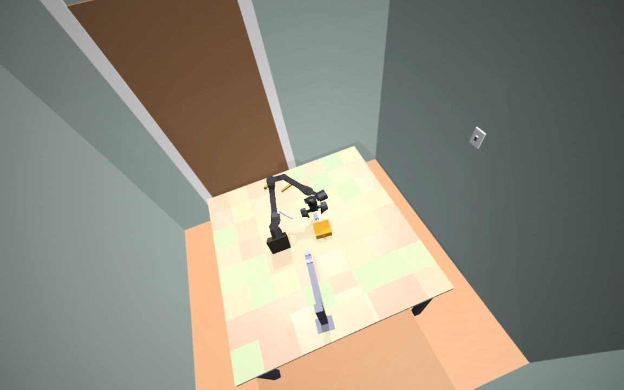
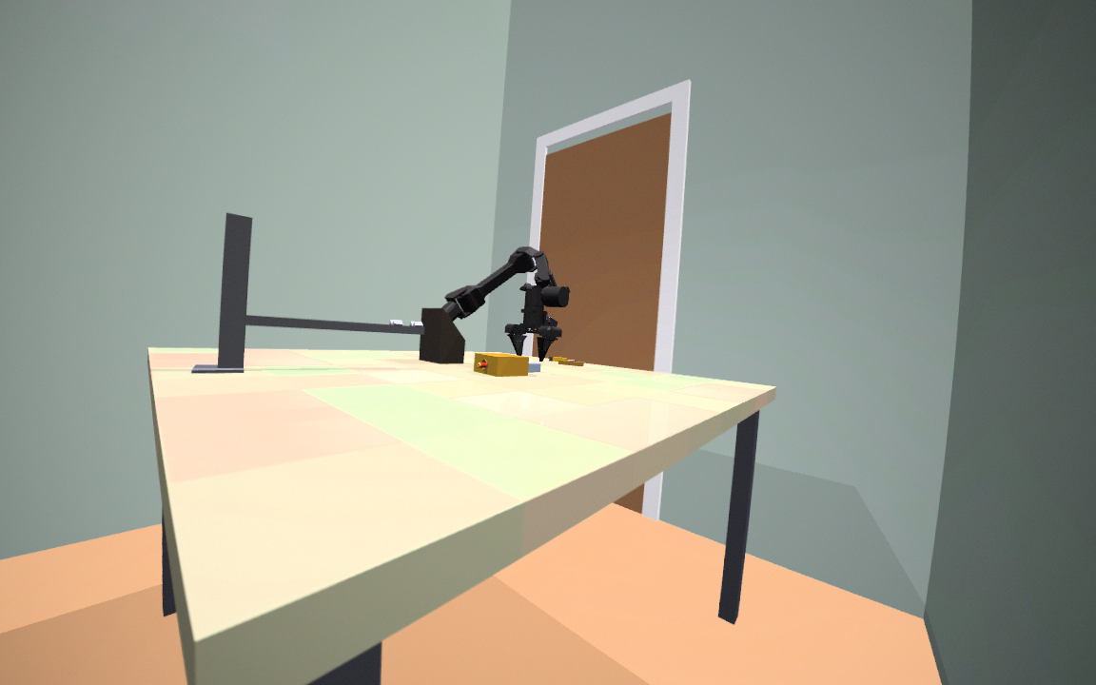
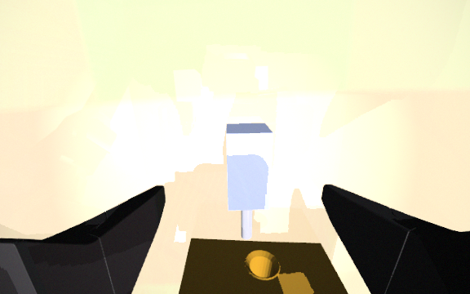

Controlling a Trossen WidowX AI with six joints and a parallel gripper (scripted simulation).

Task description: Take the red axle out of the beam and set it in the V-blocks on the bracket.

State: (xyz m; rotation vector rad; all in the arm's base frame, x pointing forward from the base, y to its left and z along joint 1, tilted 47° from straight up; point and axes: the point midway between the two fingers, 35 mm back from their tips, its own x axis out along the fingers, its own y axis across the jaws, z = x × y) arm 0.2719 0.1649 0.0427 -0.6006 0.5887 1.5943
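My gripper tip is 20 mm above the pale blue-white block and 10 mm to the left of it. Also, from my gripper tip: thin grey bar 210 mm behind, 100 mm to the left, 30 mm below; beam 120 mm to the right, 20 mm ahead, 10 mm below.
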